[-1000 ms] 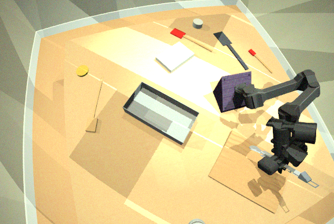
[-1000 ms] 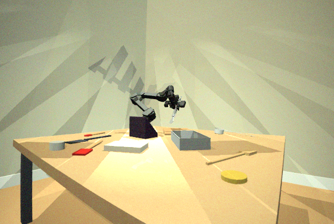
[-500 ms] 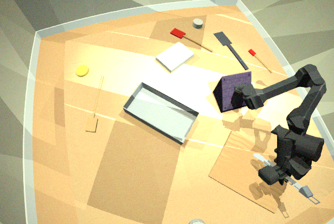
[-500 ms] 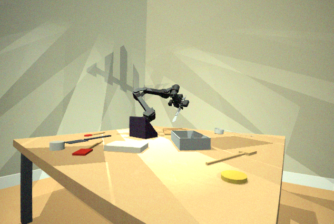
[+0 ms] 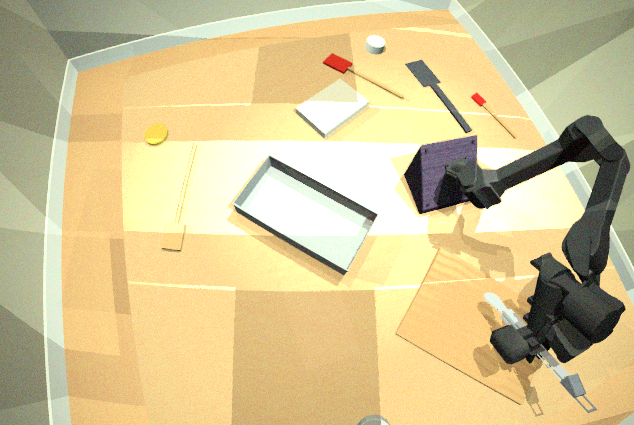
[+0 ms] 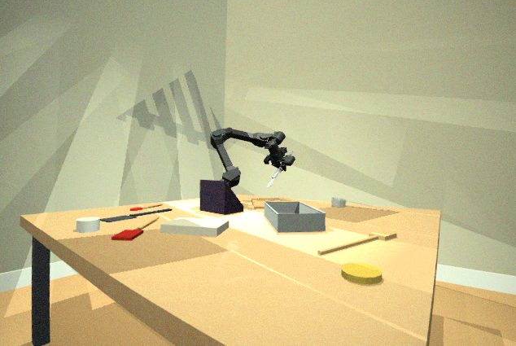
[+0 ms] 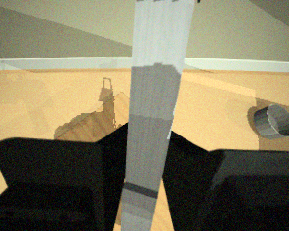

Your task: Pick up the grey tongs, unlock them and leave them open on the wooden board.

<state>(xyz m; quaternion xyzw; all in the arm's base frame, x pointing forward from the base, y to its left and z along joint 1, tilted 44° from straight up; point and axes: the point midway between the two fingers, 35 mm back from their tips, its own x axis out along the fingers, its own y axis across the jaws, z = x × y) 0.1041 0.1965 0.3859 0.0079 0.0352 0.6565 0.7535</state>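
Right now the wooden board is 30 mm behind my gripper tip, 70 mm to the right of it and 180 mm below it. From my gripper tip the other things lie so: white slab 70 mm ahead, 770 mm to the right, 170 mm below; then grey roasting tin 260 mm ahead, 480 mm to the right, 160 mm below; then dark spatula 290 mm behind, 750 mm to the right, 180 mm below.
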